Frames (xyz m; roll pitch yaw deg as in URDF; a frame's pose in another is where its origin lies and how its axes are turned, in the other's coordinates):
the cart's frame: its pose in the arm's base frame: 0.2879 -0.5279 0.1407 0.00 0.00 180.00
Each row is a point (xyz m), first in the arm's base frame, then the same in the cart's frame.
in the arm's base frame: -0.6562 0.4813 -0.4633
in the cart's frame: 0.9441 -1.0092 -0.6040
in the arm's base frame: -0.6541 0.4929 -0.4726
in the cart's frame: 0.9420 -1.0208 -0.6133
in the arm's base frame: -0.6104 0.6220 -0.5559
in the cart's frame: 0.8983 -1.1499 -0.6966
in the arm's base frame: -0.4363 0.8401 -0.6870
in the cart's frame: 0.7242 -1.3680 -0.8277
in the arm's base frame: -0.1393 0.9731 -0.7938
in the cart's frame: 0.4272 -1.5010 -0.9345
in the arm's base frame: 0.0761 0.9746 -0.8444
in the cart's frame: 0.2118 -1.5025 -0.9851
